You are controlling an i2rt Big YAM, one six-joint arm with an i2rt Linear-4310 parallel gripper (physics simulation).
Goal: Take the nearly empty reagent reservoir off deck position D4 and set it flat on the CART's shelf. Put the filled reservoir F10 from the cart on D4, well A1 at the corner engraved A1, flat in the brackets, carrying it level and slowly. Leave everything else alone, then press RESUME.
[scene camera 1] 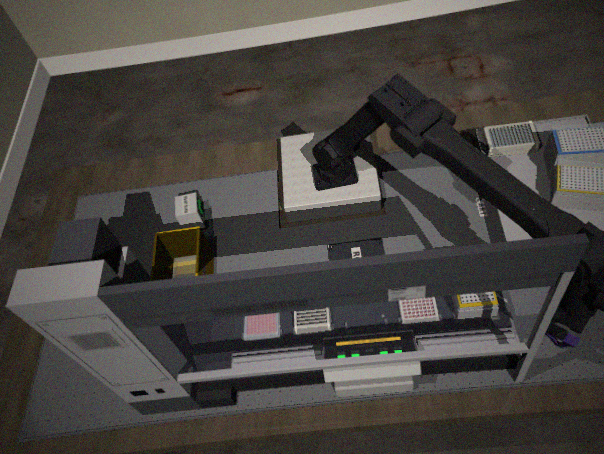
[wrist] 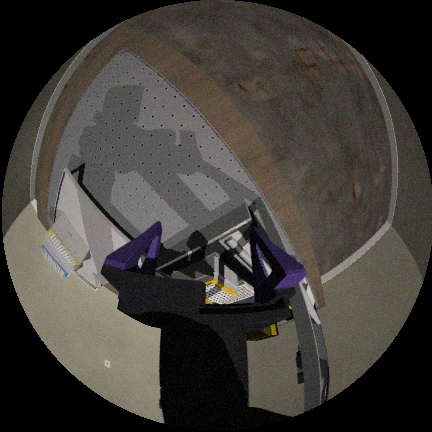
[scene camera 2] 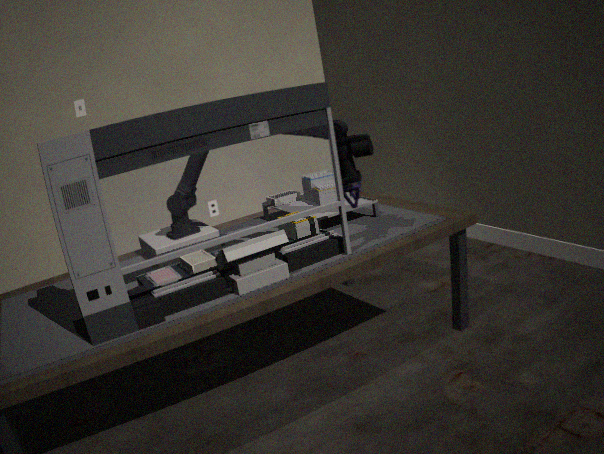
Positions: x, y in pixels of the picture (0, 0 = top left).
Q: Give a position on a dark gantry beam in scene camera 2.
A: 129, 135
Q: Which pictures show the gripper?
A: Scene camera 1, the wrist view and scene camera 2: all of them.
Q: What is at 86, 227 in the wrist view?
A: A CART shelf.
